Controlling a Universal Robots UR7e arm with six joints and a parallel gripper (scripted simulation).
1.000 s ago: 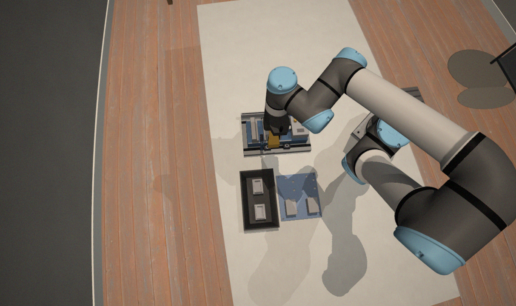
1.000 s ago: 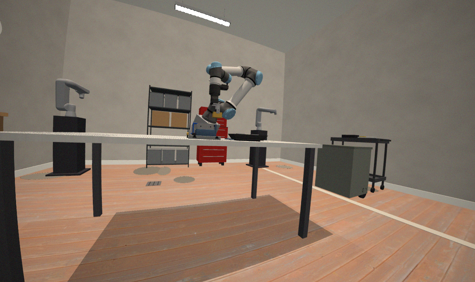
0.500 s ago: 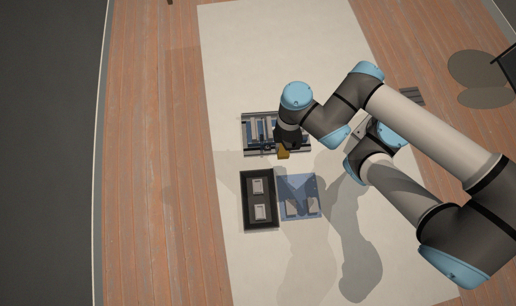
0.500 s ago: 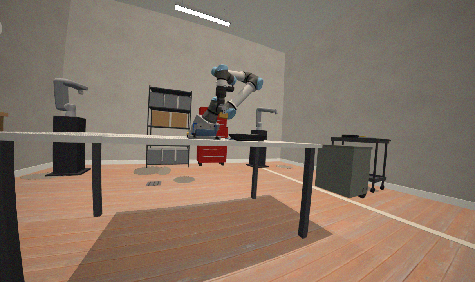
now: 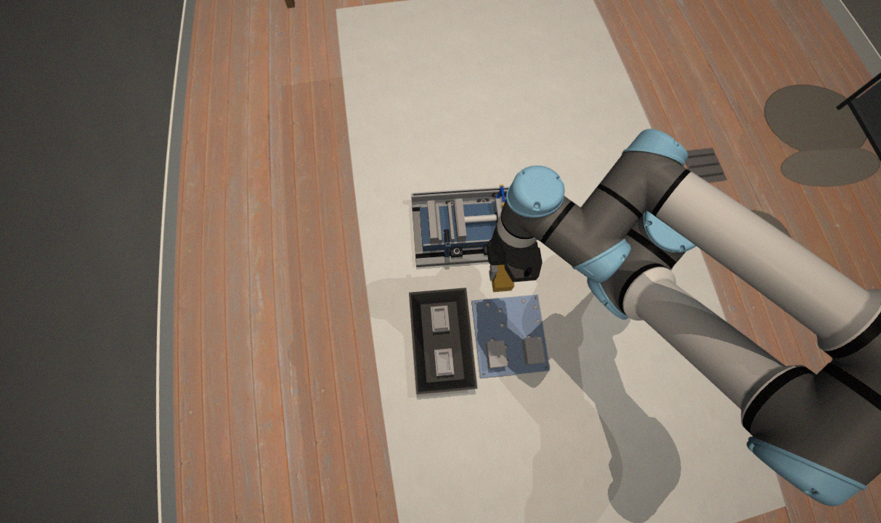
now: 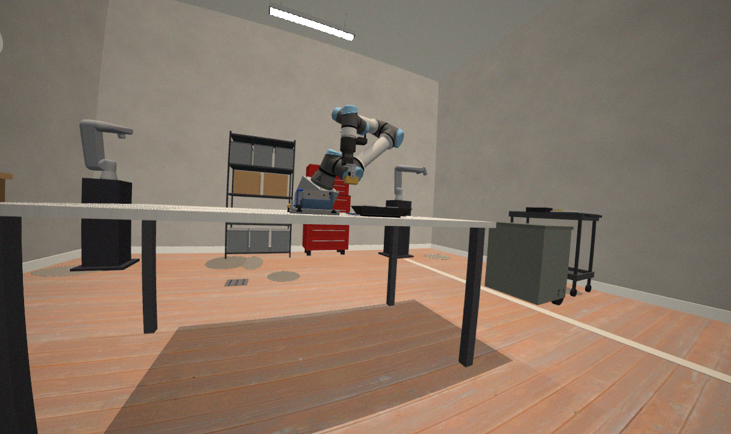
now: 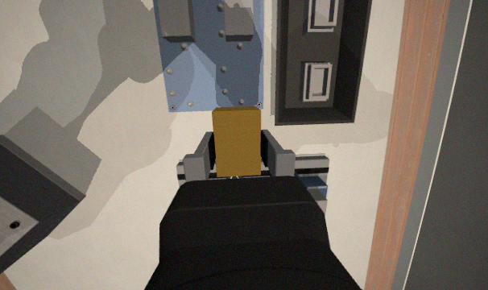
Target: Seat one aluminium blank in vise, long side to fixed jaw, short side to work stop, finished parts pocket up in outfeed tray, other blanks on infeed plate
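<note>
My gripper is now 19 cm above the blue infeed plate, 11 cm to the right of it and 1 cm past it. Round my hand: black work stop rod 15 cm to the right, 10 cm below, 8 cm ahead; then brass blank 3 cm below; then moving jaw 19 cm to the right, 12 cm below, 3 cm ahead.
</note>
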